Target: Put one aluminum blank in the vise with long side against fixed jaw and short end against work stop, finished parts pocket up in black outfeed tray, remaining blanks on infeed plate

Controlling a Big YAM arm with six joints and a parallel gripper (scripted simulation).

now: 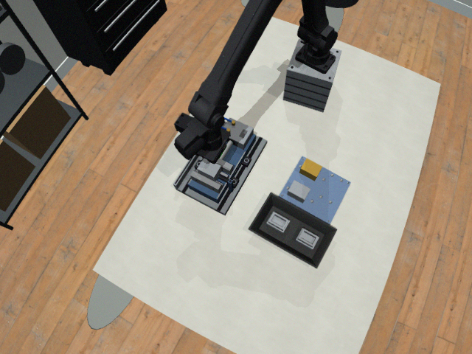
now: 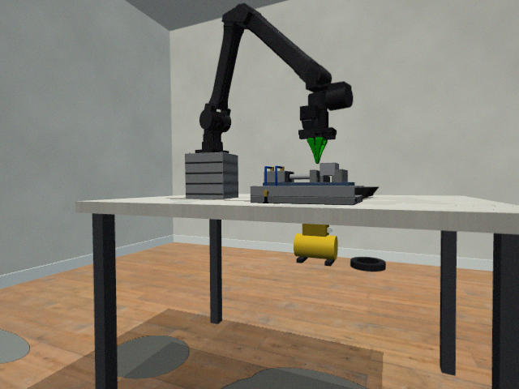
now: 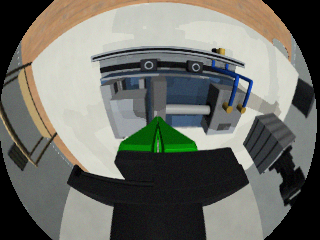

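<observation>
The hose-end block lies 12 cm behind my hand, 5 cm below it and 1 cm to the right of it. The rest, counted from my hand: yellow brass blank: 26 cm to the left, 18 cm behind, 10 cm below.
</observation>
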